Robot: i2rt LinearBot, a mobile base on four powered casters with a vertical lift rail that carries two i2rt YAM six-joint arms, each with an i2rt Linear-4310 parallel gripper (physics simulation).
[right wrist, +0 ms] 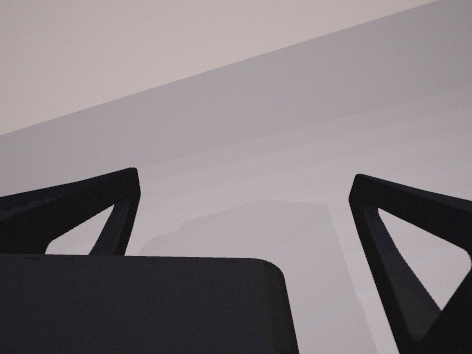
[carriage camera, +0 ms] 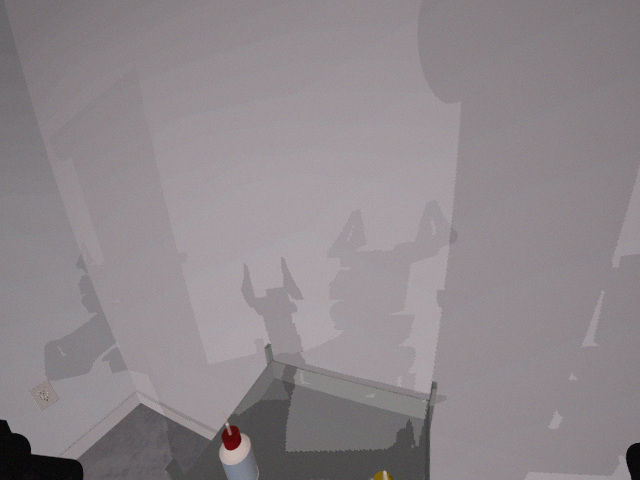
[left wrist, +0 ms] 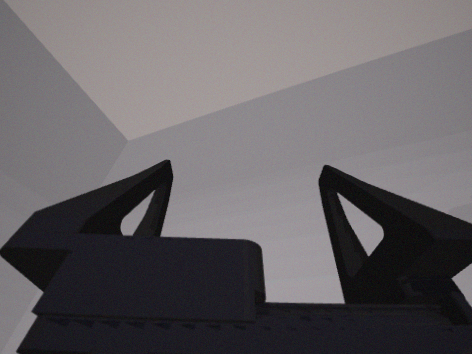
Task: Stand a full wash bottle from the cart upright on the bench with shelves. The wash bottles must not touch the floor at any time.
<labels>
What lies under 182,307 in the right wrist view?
The right gripper.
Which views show the left gripper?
The left wrist view only.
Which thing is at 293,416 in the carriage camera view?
A grey cart.
</labels>
